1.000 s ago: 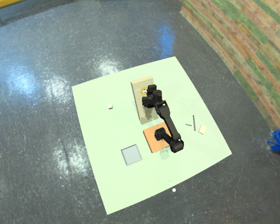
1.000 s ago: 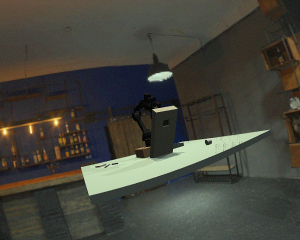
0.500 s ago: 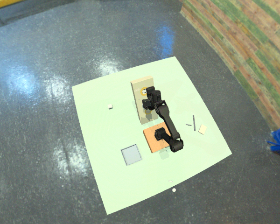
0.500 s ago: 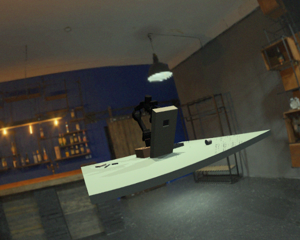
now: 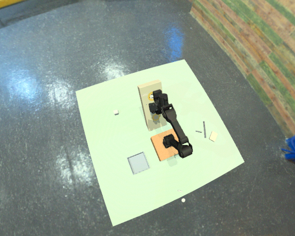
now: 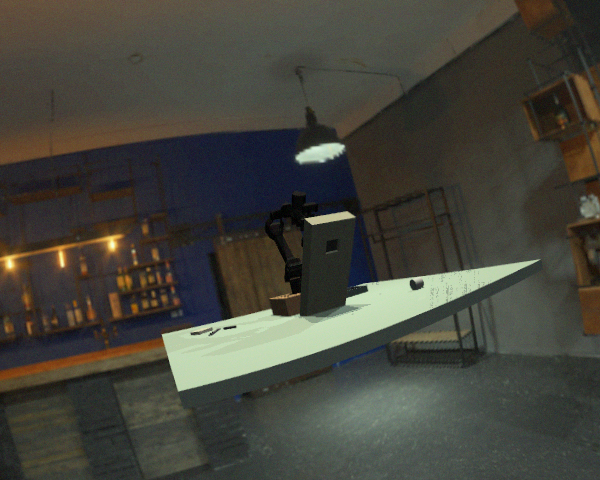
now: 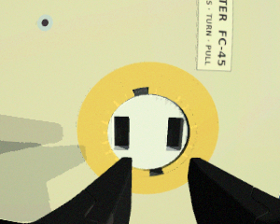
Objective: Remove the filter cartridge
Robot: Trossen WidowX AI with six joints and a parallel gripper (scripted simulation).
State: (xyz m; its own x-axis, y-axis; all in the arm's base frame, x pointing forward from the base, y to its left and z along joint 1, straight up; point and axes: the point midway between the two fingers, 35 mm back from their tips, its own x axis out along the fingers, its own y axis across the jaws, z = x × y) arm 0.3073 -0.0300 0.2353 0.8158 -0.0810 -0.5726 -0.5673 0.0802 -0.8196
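The round filter cartridge lies 4 cm ahead of my gripper tip and 3 cm below it. From my gripper tip the other things lie so: small tan plate: 48 cm behind, 42 cm to the right, 29 cm below; then small white cylinder: 15 cm ahead, 30 cm to the left, 28 cm below; then grey tray: 36 cm behind, 32 cm to the left, 29 cm below.
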